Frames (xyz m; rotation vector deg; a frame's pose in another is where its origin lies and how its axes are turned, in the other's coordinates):
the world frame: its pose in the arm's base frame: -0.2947 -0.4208 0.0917 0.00 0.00 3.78
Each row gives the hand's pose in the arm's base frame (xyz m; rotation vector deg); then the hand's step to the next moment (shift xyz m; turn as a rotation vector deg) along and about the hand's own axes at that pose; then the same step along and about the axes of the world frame.
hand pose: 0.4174 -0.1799 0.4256 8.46 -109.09 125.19
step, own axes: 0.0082 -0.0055 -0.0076 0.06 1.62 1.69
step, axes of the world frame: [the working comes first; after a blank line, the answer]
step, axes of the arm's base frame: -0.0060 0.0091 0.0061 -0.59 -1.86 -1.30

-0.0054 0.0095 0.0061 -0.71 -1.82 -1.30
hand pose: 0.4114 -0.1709 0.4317 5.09 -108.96 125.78
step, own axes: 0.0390 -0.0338 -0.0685 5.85 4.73 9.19
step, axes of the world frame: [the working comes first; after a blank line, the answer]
step, axes of the arm's base frame: -0.0232 0.0769 0.0300 -7.69 -8.83 -2.01

-0.0181 0.0783 0.0300 -8.25 -8.30 -2.01
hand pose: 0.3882 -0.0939 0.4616 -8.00 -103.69 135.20
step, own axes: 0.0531 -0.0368 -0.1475 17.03 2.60 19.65
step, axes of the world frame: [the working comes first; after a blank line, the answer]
step, axes of the arm's base frame: -0.0239 0.1592 -0.0017 -20.32 -16.14 3.07

-0.0133 0.1605 -0.0017 -21.34 -14.76 3.07
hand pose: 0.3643 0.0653 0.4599 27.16 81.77 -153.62
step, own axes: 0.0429 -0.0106 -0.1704 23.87 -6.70 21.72
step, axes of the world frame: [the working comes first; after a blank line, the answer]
step, axes of the arm's base frame: -0.0025 0.1492 -0.0933 -29.19 -11.99 9.53

0.0074 0.1491 -0.0933 -29.92 -10.03 9.53
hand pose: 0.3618 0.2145 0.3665 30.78 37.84 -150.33
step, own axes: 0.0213 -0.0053 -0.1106 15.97 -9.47 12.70
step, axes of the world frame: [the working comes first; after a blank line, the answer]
step, axes of the arm's base frame: 0.0090 0.0553 -0.0979 -21.26 -3.01 6.70

0.0127 0.0546 -0.0979 -21.41 -1.60 6.70
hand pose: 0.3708 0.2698 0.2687 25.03 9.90 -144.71
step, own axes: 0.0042 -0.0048 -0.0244 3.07 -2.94 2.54
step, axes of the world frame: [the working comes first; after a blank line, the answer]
step, axes of the arm's base frame: 0.0007 0.0071 -0.0242 -4.73 0.33 1.41

0.0011 0.0070 -0.0242 -4.70 0.64 1.41
